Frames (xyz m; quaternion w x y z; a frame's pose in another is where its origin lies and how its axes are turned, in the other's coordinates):
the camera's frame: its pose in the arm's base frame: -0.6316 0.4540 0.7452 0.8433 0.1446 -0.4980 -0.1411
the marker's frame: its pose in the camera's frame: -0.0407 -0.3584 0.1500 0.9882 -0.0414 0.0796 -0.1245
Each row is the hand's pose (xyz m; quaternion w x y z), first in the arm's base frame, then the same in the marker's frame.
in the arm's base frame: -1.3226 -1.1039 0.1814 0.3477 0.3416 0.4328 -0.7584
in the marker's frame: 0.1597 -1.3763 0.2466 0.3800 -0.1827 0.4614 -0.7805
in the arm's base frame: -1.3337 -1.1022 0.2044 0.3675 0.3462 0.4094 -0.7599
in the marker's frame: 0.1664 -1.3663 0.2692 0.4077 -0.1770 0.4501 -0.7745
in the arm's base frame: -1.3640 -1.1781 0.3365 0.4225 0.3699 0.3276 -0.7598
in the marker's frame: 0.2731 -1.3682 0.3821 0.4922 -0.1458 0.4078 -0.7551
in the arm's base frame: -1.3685 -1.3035 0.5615 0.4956 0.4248 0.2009 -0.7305
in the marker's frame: 0.4785 -1.3545 0.5371 0.6085 -0.0679 0.3472 -0.7104
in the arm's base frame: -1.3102 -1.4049 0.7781 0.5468 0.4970 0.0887 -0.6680
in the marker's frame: 0.6993 -1.3076 0.6351 0.6948 0.0386 0.3007 -0.6522
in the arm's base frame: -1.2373 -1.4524 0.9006 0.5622 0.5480 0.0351 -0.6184
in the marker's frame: 0.8404 -1.2615 0.6582 0.7263 0.1132 0.2826 -0.6163
